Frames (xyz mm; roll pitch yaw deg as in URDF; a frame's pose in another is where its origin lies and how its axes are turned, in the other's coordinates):
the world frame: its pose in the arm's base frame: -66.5 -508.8 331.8 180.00 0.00 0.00
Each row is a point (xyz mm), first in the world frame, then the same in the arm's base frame.
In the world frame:
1: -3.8 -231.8 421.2
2: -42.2 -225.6 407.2
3: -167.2 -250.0 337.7
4: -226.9 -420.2 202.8
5: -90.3 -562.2 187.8
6: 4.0 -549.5 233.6
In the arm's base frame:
1: -70.3 -277.0 -89.4
2: -108.7 -283.2 -75.4
3: -233.7 -258.8 -5.9
4: -293.4 -88.6 129.0
5: -156.8 53.4 144.0
6: -62.5 40.7 98.2

